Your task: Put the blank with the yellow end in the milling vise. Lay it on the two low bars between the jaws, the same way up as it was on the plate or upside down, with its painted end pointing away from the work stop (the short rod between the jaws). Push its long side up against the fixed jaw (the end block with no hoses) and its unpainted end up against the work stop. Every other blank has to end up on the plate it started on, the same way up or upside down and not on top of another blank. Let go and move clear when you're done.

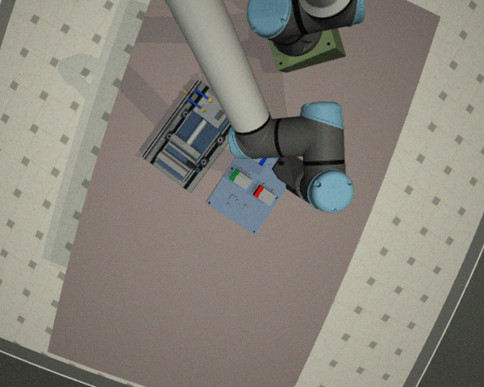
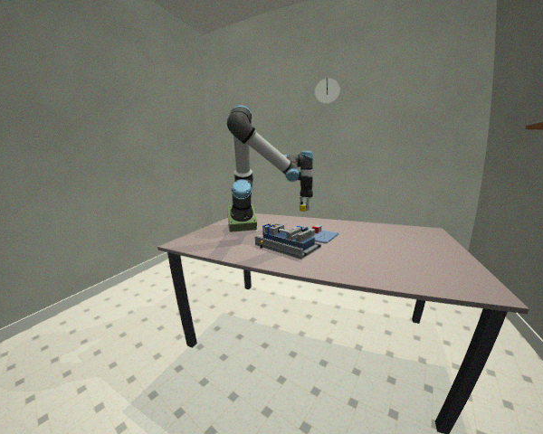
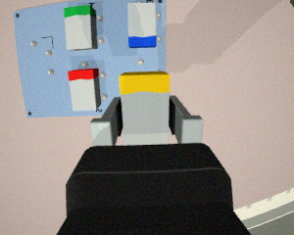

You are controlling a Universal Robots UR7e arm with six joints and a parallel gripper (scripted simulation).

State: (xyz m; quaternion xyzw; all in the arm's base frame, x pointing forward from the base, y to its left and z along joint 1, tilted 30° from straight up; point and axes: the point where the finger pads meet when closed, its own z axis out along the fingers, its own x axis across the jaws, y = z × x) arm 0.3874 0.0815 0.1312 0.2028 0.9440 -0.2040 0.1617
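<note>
Now: the white rod 270 mm to the right of my hand, 90 mm below it and 90 mm behind it. From my hand the other things lie so: yellow-ended blank: 20 mm below; then blue-ended blank: 150 mm below, 80 mm to the right, 40 mm behind; then red-ended blank: 150 mm below, 80 mm ahead, 40 mm to the right.
</note>
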